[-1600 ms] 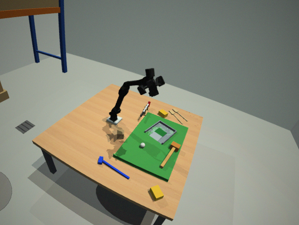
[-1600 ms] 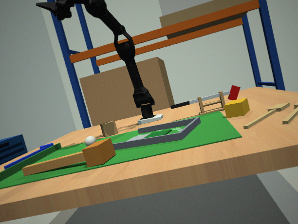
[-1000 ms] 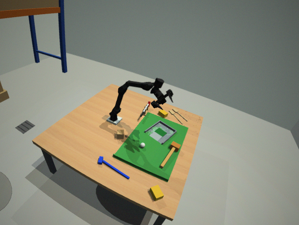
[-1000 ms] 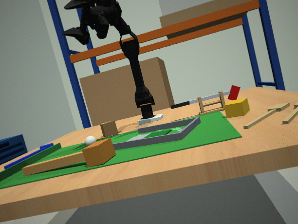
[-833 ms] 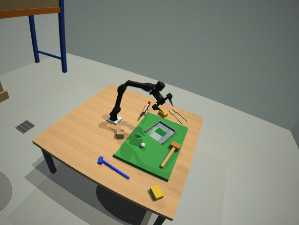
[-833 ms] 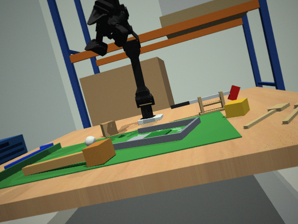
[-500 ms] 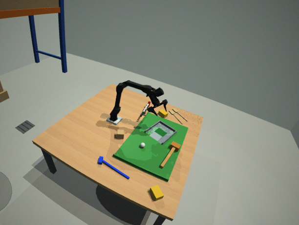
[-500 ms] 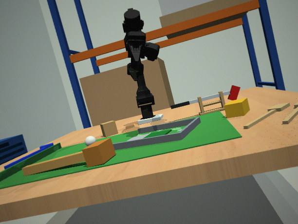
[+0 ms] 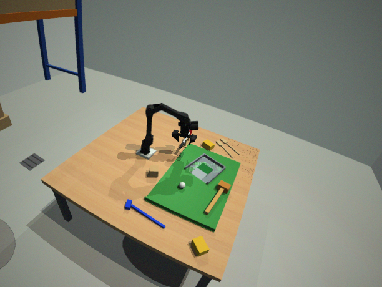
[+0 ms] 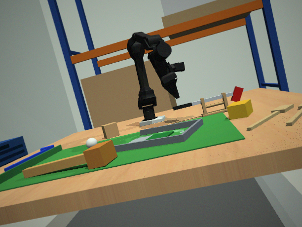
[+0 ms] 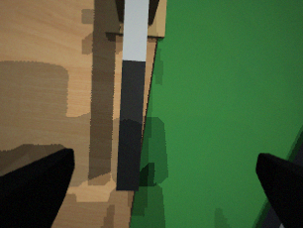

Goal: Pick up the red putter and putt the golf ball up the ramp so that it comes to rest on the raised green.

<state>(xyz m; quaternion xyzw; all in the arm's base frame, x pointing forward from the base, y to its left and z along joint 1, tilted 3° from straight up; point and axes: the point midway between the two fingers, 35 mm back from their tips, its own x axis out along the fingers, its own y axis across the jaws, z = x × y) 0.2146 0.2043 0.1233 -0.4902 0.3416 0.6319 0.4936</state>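
The wooden rack lies 130 mm to the left of my gripper tip, 70 mm below it and 50 mm behind it. Round my gripper tip: green mat: 270 mm ahead, 170 mm to the right, 100 mm below; white golf ball: 320 mm to the right, 210 mm ahead, 80 mm below; grey frame: 240 mm ahead, 90 mm below, 20 mm to the right.
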